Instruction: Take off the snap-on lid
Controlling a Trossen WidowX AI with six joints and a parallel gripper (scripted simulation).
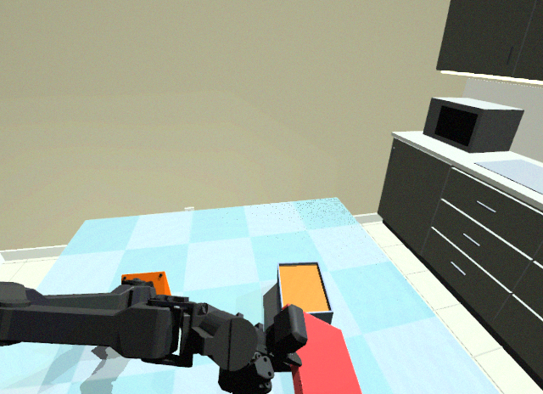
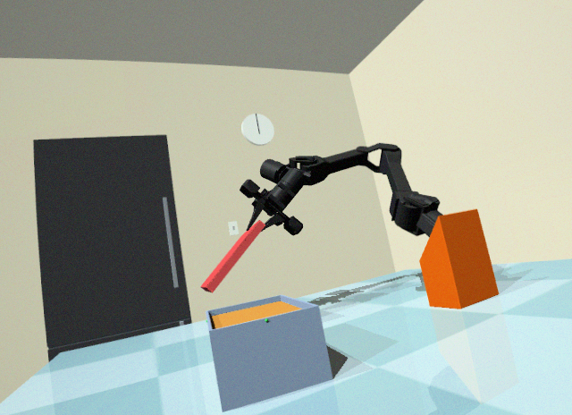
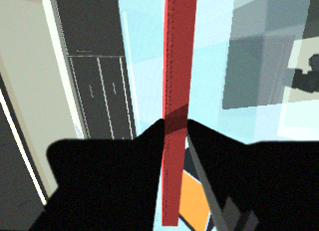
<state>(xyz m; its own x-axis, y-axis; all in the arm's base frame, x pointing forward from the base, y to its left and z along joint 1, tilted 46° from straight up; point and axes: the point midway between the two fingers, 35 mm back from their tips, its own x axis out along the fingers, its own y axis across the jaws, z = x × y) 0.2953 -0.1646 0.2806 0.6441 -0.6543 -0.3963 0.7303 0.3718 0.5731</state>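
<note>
Right now the red lid is 6 cm ahead of my gripper tip, 5 cm below it and 1 cm to the right of it. From my gripper tip the other things lie so: storage box 29 cm to the left, 19 cm below, 14 cm ahead.
</note>
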